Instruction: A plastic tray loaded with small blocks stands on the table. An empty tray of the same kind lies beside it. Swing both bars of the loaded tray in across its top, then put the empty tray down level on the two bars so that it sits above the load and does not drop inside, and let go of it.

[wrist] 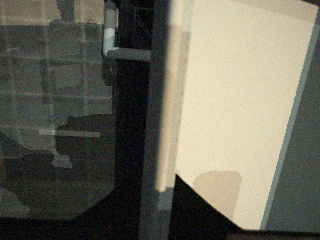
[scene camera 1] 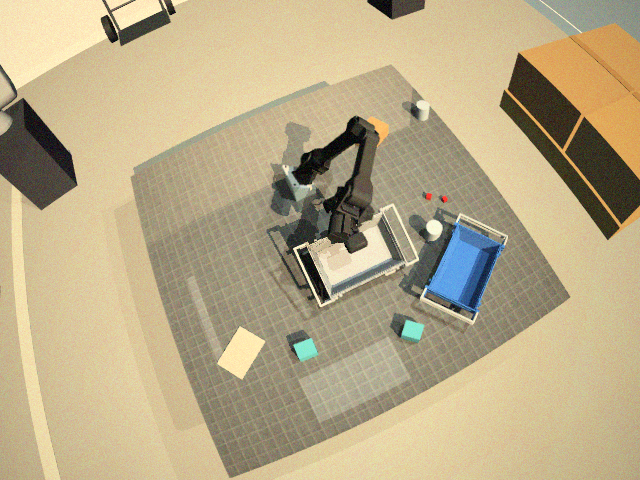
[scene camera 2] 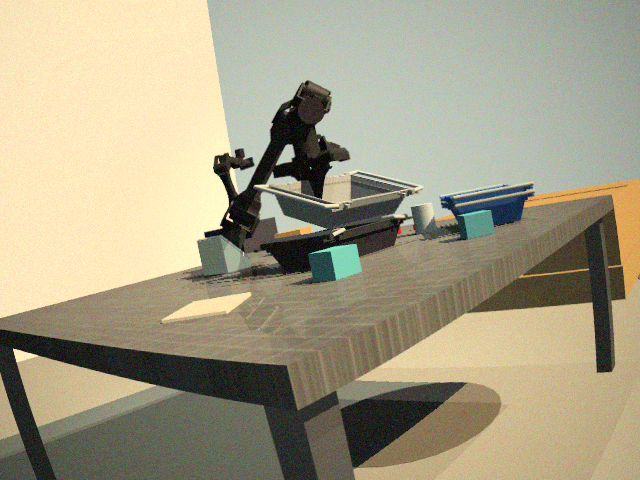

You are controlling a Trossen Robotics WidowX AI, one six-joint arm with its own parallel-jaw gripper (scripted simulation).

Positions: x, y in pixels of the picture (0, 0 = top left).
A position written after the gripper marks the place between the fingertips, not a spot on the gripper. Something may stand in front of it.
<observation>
The gripper shows in the wrist view [154, 173], in scene camera 1 [346, 236] and in scene camera 2 [318, 201]. A grey tray shows in the wrist view, in scene camera 1 and in scene camera 2 [348, 199]. One and the same spot on the grey tray: [wrist: 226, 101] is [scene camera 1: 364, 248].
</observation>
